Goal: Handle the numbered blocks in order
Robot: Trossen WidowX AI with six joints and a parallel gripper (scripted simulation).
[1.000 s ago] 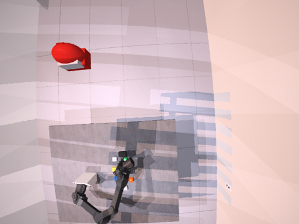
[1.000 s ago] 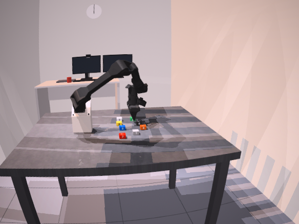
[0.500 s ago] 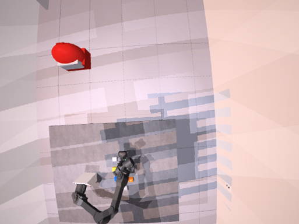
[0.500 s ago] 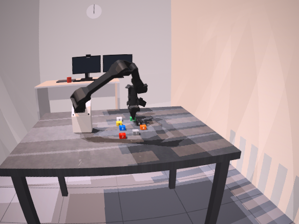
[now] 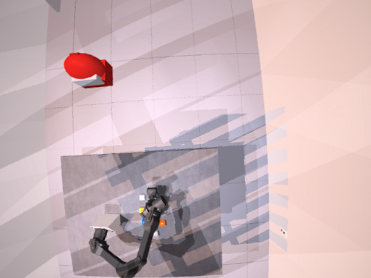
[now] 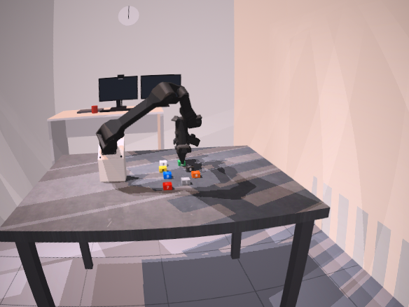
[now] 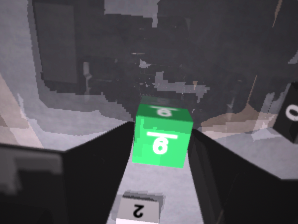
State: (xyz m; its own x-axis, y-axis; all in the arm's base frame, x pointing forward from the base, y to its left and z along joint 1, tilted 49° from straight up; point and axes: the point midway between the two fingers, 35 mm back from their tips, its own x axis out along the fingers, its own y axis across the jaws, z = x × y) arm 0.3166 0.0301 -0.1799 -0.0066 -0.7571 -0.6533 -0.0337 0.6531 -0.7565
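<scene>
Right now my gripper tip is right at the green block. Also, from my gripper tip: yellow block 90 mm behind, 80 mm to the right; then blue block 160 mm to the right, 80 mm behind; then white block 90 mm behind.
</scene>
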